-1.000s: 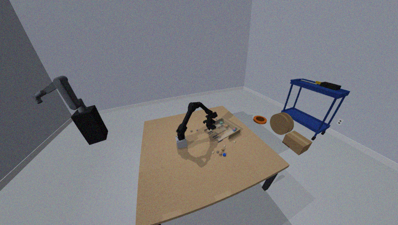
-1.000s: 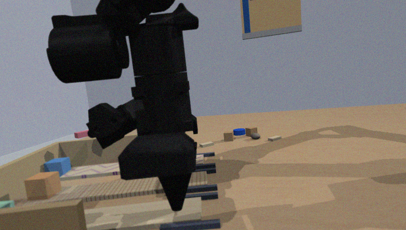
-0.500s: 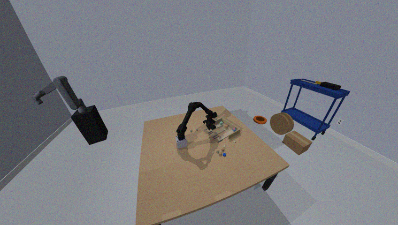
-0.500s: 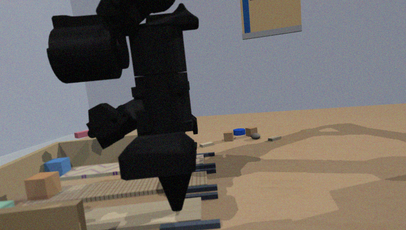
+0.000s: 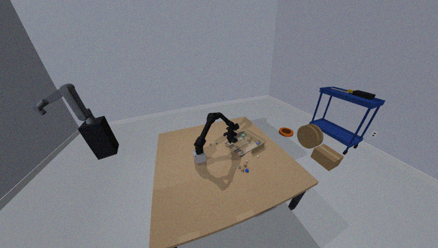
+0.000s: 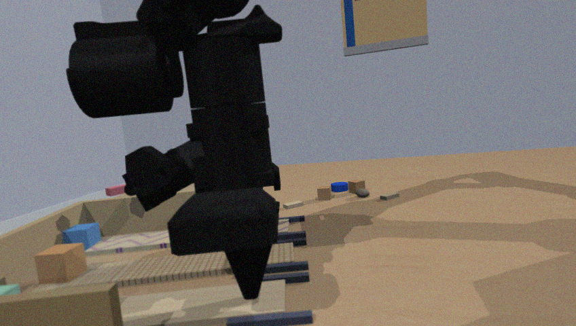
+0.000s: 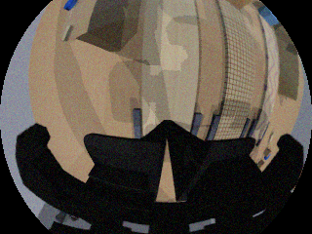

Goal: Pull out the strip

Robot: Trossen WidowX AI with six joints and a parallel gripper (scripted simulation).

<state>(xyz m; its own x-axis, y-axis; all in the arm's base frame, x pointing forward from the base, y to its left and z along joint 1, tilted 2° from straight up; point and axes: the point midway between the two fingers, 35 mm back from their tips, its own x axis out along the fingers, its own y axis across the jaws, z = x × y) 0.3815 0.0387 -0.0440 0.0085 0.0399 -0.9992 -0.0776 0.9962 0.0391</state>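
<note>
My gripper tip is now 20 cm short of the green cube labelled c, 2 cm to the right of it and 2 cm below it. Also, from my gripper tip: red block 21 cm to the right, 21 cm ahead, 6 cm above.
</note>
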